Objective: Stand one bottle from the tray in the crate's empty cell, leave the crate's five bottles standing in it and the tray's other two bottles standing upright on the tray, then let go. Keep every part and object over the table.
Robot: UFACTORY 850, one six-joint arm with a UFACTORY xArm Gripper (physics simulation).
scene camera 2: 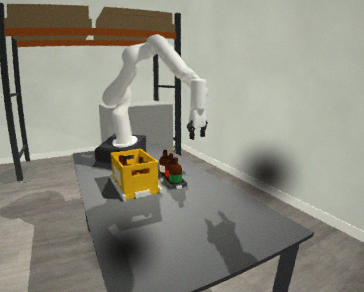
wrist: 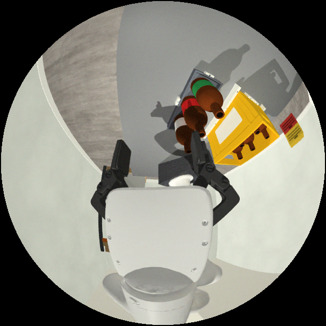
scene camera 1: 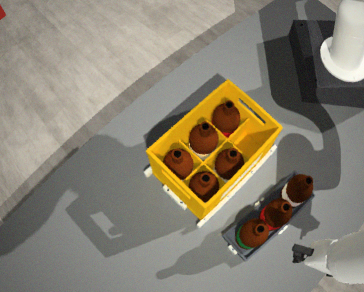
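Observation:
The yellow crate (scene camera 1: 185,127) (scene camera 2: 145,186) (wrist: 250,110) stands upright with several brown bottles in its cells. Its empty cell (scene camera 1: 256,139) is at the right corner in scene camera 1, on the tray side. Beside it, the dark tray (scene camera 1: 230,234) (scene camera 2: 178,185) (wrist: 186,91) bears three upright bottles in a row: green-label (scene camera 1: 254,234) (scene camera 2: 175,175) (wrist: 206,92), red-label (scene camera 1: 276,213) (wrist: 192,110) in the middle, and white-label (scene camera 1: 300,189) (scene camera 2: 163,165) (wrist: 182,129) nearest the base. My gripper (scene camera 1: 301,253) (scene camera 2: 197,135) (wrist: 157,140) is open and empty, pointing down high above and beside the tray.
The robot's dark base (scene camera 1: 312,75) (scene camera 2: 107,151) is at the table's back end. A shelf rack (scene camera 2: 178,100) with cardboard boxes (scene camera 2: 47,16) stands behind it. The table's long edge (scene camera 1: 125,107) runs beyond the crate's far side.

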